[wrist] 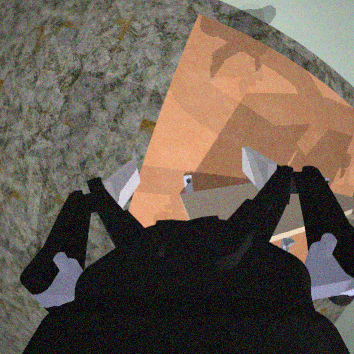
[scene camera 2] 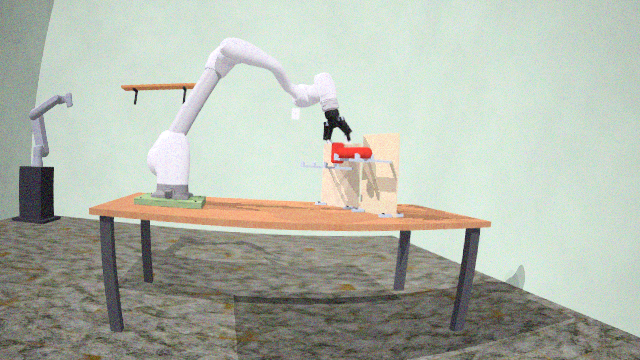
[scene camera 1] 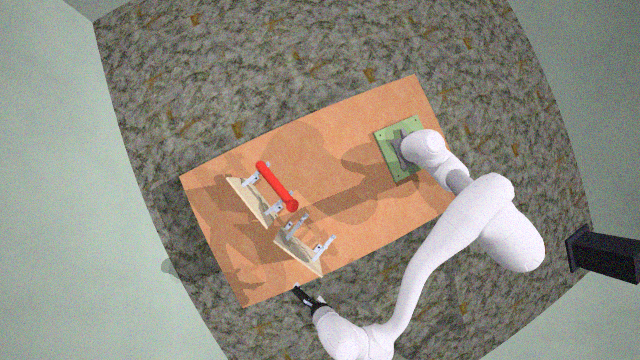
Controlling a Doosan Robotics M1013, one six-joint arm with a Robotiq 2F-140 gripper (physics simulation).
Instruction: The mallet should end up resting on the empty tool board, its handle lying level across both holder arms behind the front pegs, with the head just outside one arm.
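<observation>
A red mallet (scene camera 1: pixel 276 185) (scene camera 2: pixel 356 153) lies level across the two arms of one upright pale tool board (scene camera 1: pixel 250 202) (scene camera 2: pixel 384 187), its head at the end facing the other board. The empty tool board (scene camera 1: pixel 298 254) (scene camera 2: pixel 341 186) (wrist: pixel 215 201) stands upright beside it, with two bare pegged holder arms; its shaded back shows in the wrist view. My gripper (scene camera 1: pixel 308 293) (scene camera 2: pixel 338 140) (wrist: pixel 188 164) is open, with nothing between its fingers. It is high, at the empty board's outer side near the table edge, apart from mallet and boards. The mallet does not show in the wrist view.
Both boards stand near one end of the orange-brown table (scene camera 1: pixel 320 145) (scene camera 2: pixel 280 217) (wrist: pixel 175 135). My arm's green base plate (scene camera 1: pixel 385 145) (scene camera 2: pixel 170 201) is at the other end. A wall shelf (scene camera 2: pixel 160 87) and a second arm on a black pedestal (scene camera 2: pixel 36 192) are beyond the table.
</observation>
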